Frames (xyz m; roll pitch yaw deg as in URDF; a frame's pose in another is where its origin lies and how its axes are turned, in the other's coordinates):
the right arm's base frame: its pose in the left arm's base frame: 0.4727 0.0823 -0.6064 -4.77 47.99 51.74
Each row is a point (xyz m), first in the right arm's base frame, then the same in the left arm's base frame.
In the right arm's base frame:
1: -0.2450 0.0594 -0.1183
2: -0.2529 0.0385 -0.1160
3: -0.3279 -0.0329 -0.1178
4: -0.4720 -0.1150 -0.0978
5: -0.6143 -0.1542 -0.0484
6: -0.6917 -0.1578 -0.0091
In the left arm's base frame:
1: 0.2759 -0.0875 -0.5066
2: 0.2907 -0.1021 -0.4980
3: 0.3175 -0.1833 -0.4395
4: 0.3330 -0.2930 -0.3145
5: 0.3256 -0.3588 -0.1737
6: 0.3120 -0.3767 -0.0897

